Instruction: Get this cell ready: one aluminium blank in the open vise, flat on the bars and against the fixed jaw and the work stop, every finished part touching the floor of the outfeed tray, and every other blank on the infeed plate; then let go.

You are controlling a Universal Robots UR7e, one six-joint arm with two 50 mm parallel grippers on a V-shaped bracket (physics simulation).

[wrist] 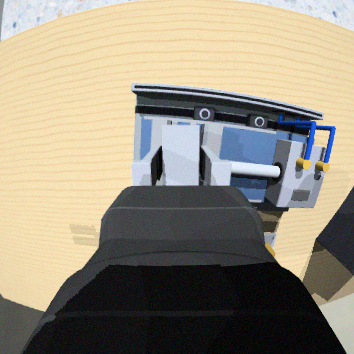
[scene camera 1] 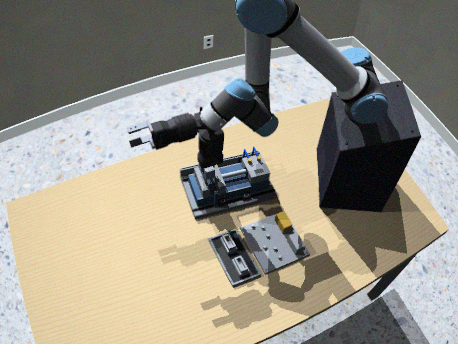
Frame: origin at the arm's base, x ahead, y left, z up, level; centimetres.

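Seen in the pictures: hand, tool point: [wrist: 180,160] [scene camera 1: 206,164].
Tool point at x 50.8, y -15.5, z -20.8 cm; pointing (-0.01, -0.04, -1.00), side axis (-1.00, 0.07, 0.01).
Note:
Pixels of each thing's middle, then the offset from my tool point to it. "spot": a spot on its surface instead.
- vise, body centre: [wrist: 231,159] [scene camera 1: 228,179] dz -9.5, dx -7.4, dy +2.2 cm
- aluminium blank, body centre: [wrist: 179,157] [scene camera 1: 206,168] dz -2.3, dx +0.0, dy +0.1 cm
- dark outfeed tray, surface spot: [scene camera 1: 247,280] spot: dz -13.6, dx +4.7, dy +37.7 cm
- grey infeed plate, body centre: [scene camera 1: 275,241] dz -14.0, dx -10.8, dy +29.1 cm
- yellow block, body centre: [scene camera 1: 283,222] dz -11.8, dx -16.2, dy +24.9 cm
My gripper [scene camera 1: 213,181] [wrist: 181,167] points down into the vise [scene camera 1: 240,186] [wrist: 245,142], shut on an aluminium blank [wrist: 181,150], a pale upright block in the wrist view. The blank is over the gap between the jaws; its underside and any contact with the bars, fixed jaw and work stop are hidden. Two finished parts [scene camera 1: 228,243] [scene camera 1: 240,265] with pockets lie apart in the dark outfeed tray [scene camera 1: 247,281]. The grey infeed plate [scene camera 1: 280,240] with small pins is beside the tray; I make out no blank on it.
The bracket's second gripper [scene camera 1: 136,135] sticks out sideways, fingers apart. A yellow block [scene camera 1: 284,222] is at the infeed plate's back corner. Blue hoses [scene camera 1: 251,152] [wrist: 311,140] with yellow fittings rise from the vise's cylinder end. The dark robot pedestal [scene camera 1: 367,160] stands at the right.

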